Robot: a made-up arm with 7 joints. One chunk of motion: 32 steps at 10 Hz.
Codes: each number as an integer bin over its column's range. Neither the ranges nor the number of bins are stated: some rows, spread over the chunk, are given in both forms.
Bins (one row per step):
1: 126 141 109 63 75 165 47
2: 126 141 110 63 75 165 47
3: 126 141 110 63 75 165 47
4: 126 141 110 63 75 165 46
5: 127 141 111 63 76 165 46
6: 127 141 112 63 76 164 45
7: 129 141 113 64 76 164 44
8: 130 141 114 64 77 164 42
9: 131 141 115 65 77 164 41
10: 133 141 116 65 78 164 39
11: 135 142 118 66 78 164 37
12: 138 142 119 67 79 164 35
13: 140 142 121 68 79 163 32
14: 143 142 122 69 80 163 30
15: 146 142 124 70 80 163 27
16: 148 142 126 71 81 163 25
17: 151 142 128 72 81 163 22
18: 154 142 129 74 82 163 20
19: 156 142 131 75 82 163 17
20: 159 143 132 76 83 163 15
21: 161 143 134 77 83 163 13
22: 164 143 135 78 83 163 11
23: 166 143 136 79 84 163 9
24: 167 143 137 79 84 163 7
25: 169 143 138 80 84 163 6
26: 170 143 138 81 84 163 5
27: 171 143 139 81 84 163 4
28: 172 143 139 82 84 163 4
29: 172 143 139 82 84 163 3
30: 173 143 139 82 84 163 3
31: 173 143 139 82 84 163 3
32: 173 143 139 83 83 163 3
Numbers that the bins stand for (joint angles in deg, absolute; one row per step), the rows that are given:
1: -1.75 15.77 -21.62 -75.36 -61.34 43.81 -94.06
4: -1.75 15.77 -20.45 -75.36 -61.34 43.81 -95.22
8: 2.92 15.77 -15.77 -74.19 -59.00 42.65 -99.90
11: 8.76 16.94 -11.10 -71.86 -57.84 42.65 -105.74
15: 21.62 16.94 -4.09 -67.18 -55.50 41.48 -117.42
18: 30.96 16.94 1.75 -62.51 -53.16 41.48 -125.60
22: 42.65 18.11 8.76 -57.84 -51.99 41.48 -136.12
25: 48.49 18.11 12.27 -55.50 -50.83 41.48 -141.96
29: 51.99 18.11 13.44 -53.16 -50.83 41.48 -145.46
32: 53.16 18.11 13.44 -51.99 -51.99 41.48 -145.46
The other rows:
2: -1.75 15.77 -20.45 -75.36 -61.34 43.81 -94.06
3: -1.75 15.77 -20.45 -75.36 -61.34 43.81 -94.06
5: -0.58 15.77 -19.28 -75.36 -60.17 43.81 -95.22
6: -0.58 15.77 -18.11 -75.36 -60.17 42.65 -96.39
7: 1.75 15.77 -16.94 -74.19 -60.17 42.65 -97.56
9: 4.09 15.77 -14.60 -73.02 -59.00 42.65 -101.07
10: 6.43 15.77 -13.44 -73.02 -57.84 42.65 -103.40
12: 12.27 16.94 -9.93 -70.69 -56.67 42.65 -108.08
13: 14.60 16.94 -7.59 -69.52 -56.67 41.48 -111.58
14: 18.11 16.94 -6.43 -68.35 -55.50 41.48 -113.92
16: 23.95 16.94 -1.75 -66.01 -54.33 41.48 -119.76
17: 27.46 16.94 0.58 -64.85 -54.33 41.48 -123.27
19: 33.30 16.94 4.09 -61.34 -53.16 41.48 -129.11
20: 36.80 18.11 5.26 -60.17 -51.99 41.48 -131.44
21: 39.14 18.11 7.59 -59.00 -51.99 41.48 -133.78
23: 44.98 18.11 9.93 -56.67 -50.83 41.48 -138.45
24: 46.15 18.11 11.10 -56.67 -50.83 41.48 -140.79
26: 49.66 18.11 12.27 -54.33 -50.83 41.48 -143.13
27: 50.83 18.11 13.44 -54.33 -50.83 41.48 -144.30
28: 51.99 18.11 13.44 -53.16 -50.83 41.48 -144.30
30: 53.16 18.11 13.44 -53.16 -50.83 41.48 -145.46
31: 53.16 18.11 13.44 -53.16 -50.83 41.48 -145.46

